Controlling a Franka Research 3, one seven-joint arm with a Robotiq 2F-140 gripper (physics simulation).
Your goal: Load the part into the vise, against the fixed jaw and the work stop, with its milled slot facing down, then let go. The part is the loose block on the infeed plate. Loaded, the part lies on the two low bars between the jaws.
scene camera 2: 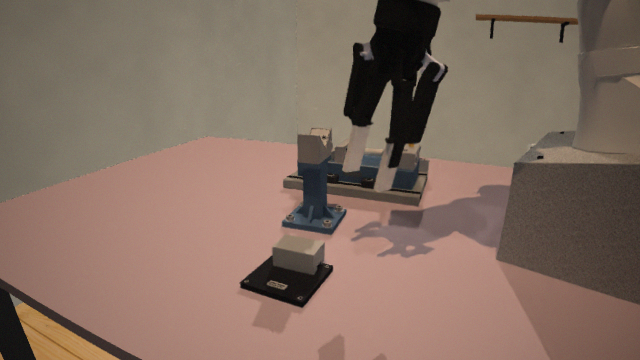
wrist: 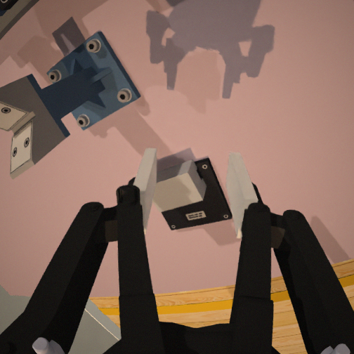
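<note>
The part, a light grey block (scene camera 2: 298, 254) (wrist: 181, 188), sits on the black infeed plate (scene camera 2: 267, 291) (wrist: 216, 194). Its milled slot cannot be made out. My gripper (scene camera 2: 369, 181) (wrist: 191, 166) is open and empty, high above the table. In the wrist view the block appears between the fingers, nearer the left one, and well below them. The vise (scene camera 2: 369, 172) has a blue body and grey jaws and stands at the back in the scene view, partly hidden by the fingers and the post. Its low bars and work stop cannot be made out.
A blue post with a grey angled head (scene camera 2: 315, 185) (wrist: 67, 97) stands between the infeed plate and the vise, bolted to a square base. The robot's grey pedestal block (scene camera 2: 575, 215) is at the right. The pink table (scene camera 2: 150, 225) ends at a dark front edge.
</note>
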